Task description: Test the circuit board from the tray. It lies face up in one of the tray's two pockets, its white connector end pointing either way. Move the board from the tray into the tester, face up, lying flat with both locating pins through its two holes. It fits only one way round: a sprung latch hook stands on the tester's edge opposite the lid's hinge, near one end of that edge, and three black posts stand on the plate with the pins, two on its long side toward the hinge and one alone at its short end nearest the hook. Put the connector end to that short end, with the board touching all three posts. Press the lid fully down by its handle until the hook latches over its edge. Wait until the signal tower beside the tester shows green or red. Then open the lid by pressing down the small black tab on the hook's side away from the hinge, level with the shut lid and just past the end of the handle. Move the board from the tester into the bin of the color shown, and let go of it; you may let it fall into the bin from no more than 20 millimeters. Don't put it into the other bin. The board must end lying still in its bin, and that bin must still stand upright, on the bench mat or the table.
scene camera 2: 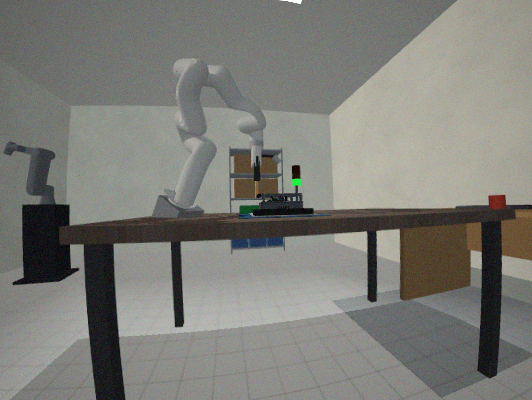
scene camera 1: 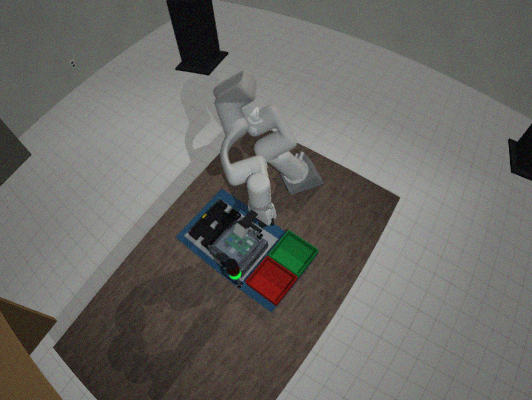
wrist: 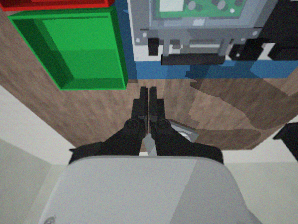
Scene:
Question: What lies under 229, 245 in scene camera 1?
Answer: A tester lid.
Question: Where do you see a green bin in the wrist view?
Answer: At 78, 52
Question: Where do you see a red bin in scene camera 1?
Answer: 272, 279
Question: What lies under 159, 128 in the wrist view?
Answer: The gripper.

